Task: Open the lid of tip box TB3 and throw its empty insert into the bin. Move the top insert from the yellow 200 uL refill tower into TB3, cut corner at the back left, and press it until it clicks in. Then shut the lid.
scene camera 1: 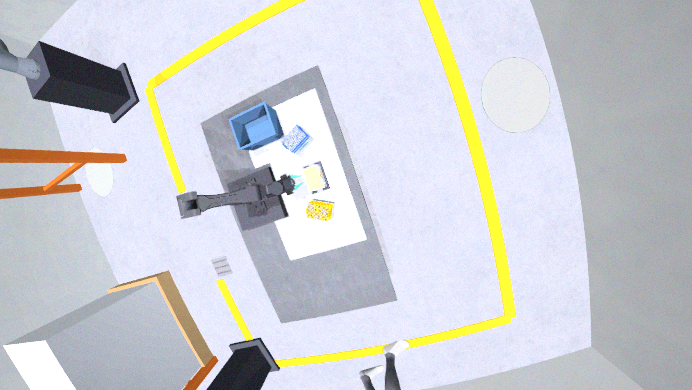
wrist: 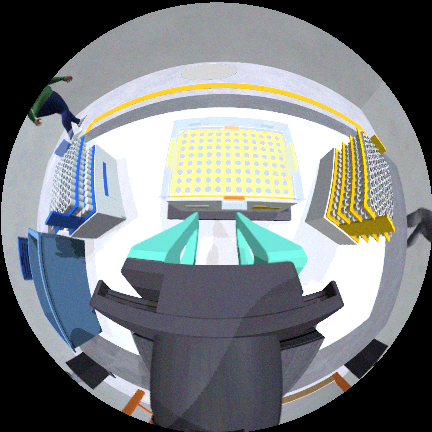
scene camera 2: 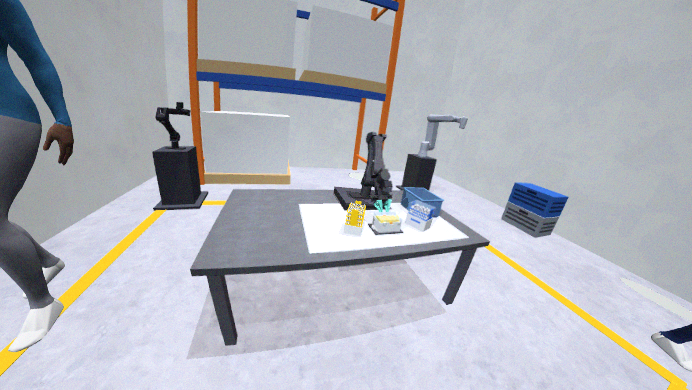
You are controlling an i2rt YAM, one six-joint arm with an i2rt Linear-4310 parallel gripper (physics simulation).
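Tip box TB3 [scene camera 2: 387, 227] [wrist: 197, 206] stands ahead of the gripper with its clear lid down over a yellow insert [scene camera 1: 314, 178] [wrist: 230, 162]. The insert's holes look empty. Orange tabs show at the lid's front and back middle in the wrist view. My gripper [scene camera 1: 301, 182] [wrist: 216, 218] is partly open, with nothing between its teal fingers. It is on the near side of TB3, apart from it. The yellow refill tower [scene camera 1: 320, 210] [scene camera 2: 355, 217] [wrist: 360, 185] stands right of TB3 in the wrist view, with several stacked inserts full of tips. The blue bin [scene camera 1: 260, 129] [scene camera 2: 422, 201] [wrist: 62, 280] stands at the left.
A blue refill tower [scene camera 1: 296, 139] [scene camera 2: 420, 212] [wrist: 77, 180] stands between the bin and TB3. TB3 sits on a dark base [wrist: 180, 216] on the white mat [scene camera 1: 325, 240]. The grey table [scene camera 1: 325, 287] [scene camera 2: 260, 225] extends around the mat.
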